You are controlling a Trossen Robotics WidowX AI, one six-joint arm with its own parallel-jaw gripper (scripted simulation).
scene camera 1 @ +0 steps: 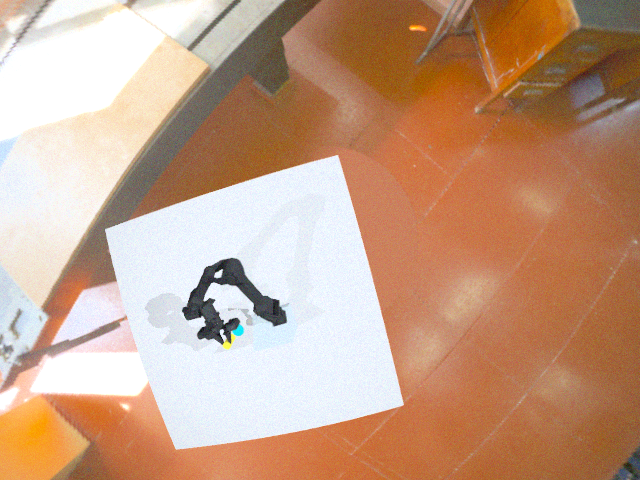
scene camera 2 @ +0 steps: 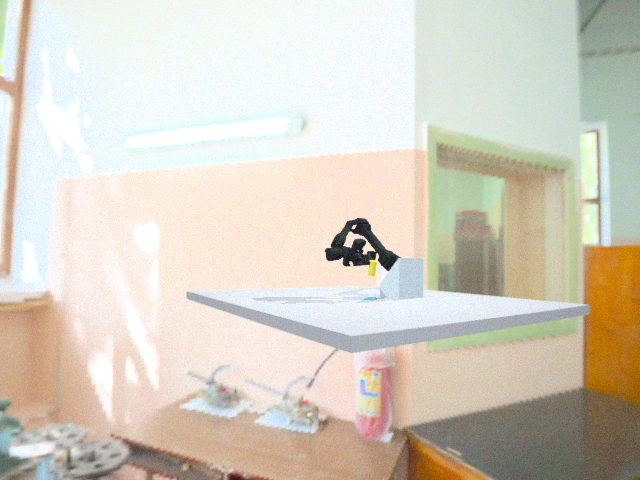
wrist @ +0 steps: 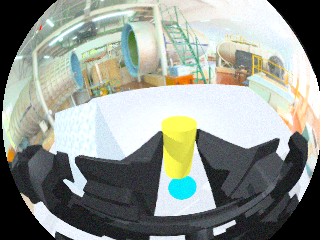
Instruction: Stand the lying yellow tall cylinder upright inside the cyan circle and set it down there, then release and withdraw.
Labels:
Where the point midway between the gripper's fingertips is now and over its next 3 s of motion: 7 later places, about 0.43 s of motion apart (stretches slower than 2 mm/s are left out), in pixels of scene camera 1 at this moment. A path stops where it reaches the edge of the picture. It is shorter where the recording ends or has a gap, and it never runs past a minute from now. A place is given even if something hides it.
My gripper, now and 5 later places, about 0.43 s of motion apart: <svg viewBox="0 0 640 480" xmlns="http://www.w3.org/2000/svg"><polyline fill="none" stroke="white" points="227,344 225,343 225,342 229,337 233,335 231,337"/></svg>

